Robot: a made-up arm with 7 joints. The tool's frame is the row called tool.
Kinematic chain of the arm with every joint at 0, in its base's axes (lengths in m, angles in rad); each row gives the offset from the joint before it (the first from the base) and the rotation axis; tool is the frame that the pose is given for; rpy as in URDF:
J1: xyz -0.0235 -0.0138 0.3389 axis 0 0.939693 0.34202
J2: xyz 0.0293 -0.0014 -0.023 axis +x
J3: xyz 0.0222 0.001 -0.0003 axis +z
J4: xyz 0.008 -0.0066 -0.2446 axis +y
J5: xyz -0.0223 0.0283 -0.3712 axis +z
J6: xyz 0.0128 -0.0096 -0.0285 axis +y
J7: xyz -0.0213 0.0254 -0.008 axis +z
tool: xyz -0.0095 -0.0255 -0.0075 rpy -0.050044 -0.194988 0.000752
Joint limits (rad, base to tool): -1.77..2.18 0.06..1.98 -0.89..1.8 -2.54..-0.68 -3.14..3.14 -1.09..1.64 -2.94..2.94
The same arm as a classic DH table. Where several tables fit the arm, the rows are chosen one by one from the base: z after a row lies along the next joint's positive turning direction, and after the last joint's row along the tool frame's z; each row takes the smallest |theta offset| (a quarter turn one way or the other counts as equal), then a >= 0, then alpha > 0; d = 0 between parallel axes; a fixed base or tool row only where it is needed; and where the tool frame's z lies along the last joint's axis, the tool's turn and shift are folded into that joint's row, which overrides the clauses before.
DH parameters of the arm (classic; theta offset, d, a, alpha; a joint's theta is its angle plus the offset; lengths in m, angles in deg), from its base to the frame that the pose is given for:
base (fixed): 0 0.3439 -0.0235 -70
J1: 90 -0.0239 0.0211 90
J2: 70 0.0515 0.001 -90
J3: -90 -0.2449 0.008 -90
J4: 0 0.0217 -0.0223 90
J5: 0 -0.3997 0.0128 -90
J6: 0 0.0158 -0.0213 90
J7: 75.55 -0.0294 -0.0271 -11.53
tool (fixed): -75.79 0.0142 0 0
Joint limits (deg, base to tool): -101.41..124.9 3.44..113.45 -50.99..103.13 -145.53..-38.96 -179.91..179.91 -62.45..93.97 -168.45..168.45

